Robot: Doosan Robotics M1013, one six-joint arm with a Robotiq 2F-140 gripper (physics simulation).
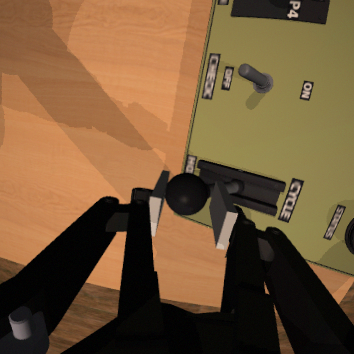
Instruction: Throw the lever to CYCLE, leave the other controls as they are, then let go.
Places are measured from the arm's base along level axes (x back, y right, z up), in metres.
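Pixels of known places: gripper, fingertip midpoint: (189, 189).
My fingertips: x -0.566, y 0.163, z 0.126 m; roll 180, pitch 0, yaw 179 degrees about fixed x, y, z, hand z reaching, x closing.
Ahead of a thing's pixels: the offset from my fingertips to its top centre. "pt": to the spot under its first point. Level surfaces: height alone.
The lever's round black knob (186, 194) is between the two finger pads, next to the partly hidden label that starts with "HO". Its grey shaft @(dx -0.032, dy -0.001, dz +0.013 m) (233, 187) rises from a black slotted guide @(pt dx -0.086, dy +0.000, dz -0.030 m) (260, 192), and the lever leans toward the "HO" end, away from the CYCLE label @(pt dx -0.119, dy -0.001, dz -0.017 m) (291, 200). My gripper (189, 189) is shut on the knob, with one pad on each side of it. The right finger hides part of the shaft and guide.
The green panel @(dz -0.022 m) (300, 135) fills the right side. A grey toggle switch @(dx -0.043, dy -0.121, dz -0.002 m) (255, 77) leans toward OFF, above the lever. A black plate marked P4 @(pt dx -0.048, dy -0.197, dz -0.044 m) (265, 11) is at the top. A dark round part @(pt dx -0.183, dy +0.016, dz +0.017 m) (351, 235) shows at the right edge near STATUS. The wooden table @(dz -0.129 m) (75, 165) lies left.
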